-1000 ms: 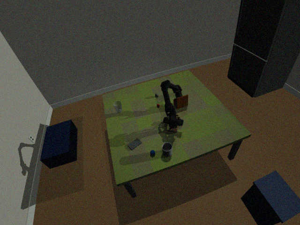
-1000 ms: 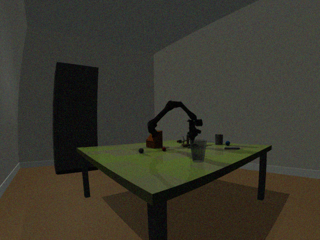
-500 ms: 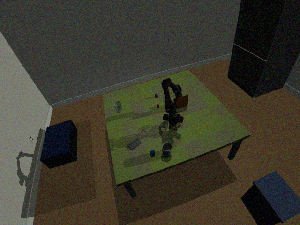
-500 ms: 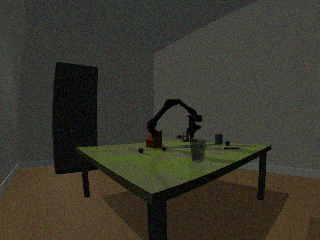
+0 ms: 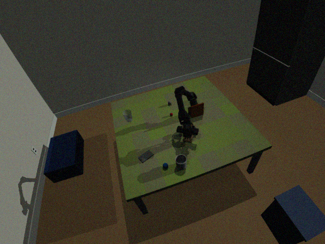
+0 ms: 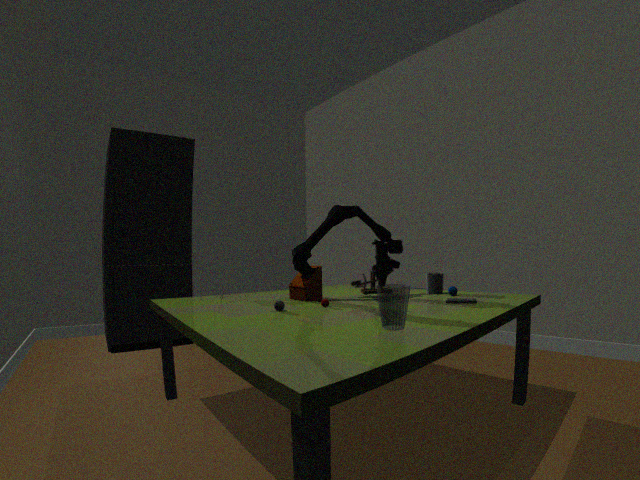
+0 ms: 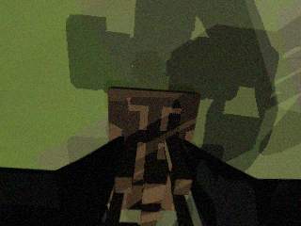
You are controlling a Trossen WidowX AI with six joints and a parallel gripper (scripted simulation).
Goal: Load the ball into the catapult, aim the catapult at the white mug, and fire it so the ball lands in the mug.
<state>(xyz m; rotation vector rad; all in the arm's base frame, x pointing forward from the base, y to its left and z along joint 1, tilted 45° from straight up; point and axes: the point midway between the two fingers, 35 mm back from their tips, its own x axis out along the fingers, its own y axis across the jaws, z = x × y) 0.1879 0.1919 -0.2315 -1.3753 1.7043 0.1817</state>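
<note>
The red ball lies 50 mm ahead of my gripper tip, 380 mm to the right of it and 30 mm below it. Round my gripper tip: mug 140 mm ahead, 240 mm to the left, 20 mm below; wooden catapult 50 mm behind, 50 mm to the right, 20 mm above; blue ball 270 mm ahead, 200 mm to the left, 30 mm below.
</note>
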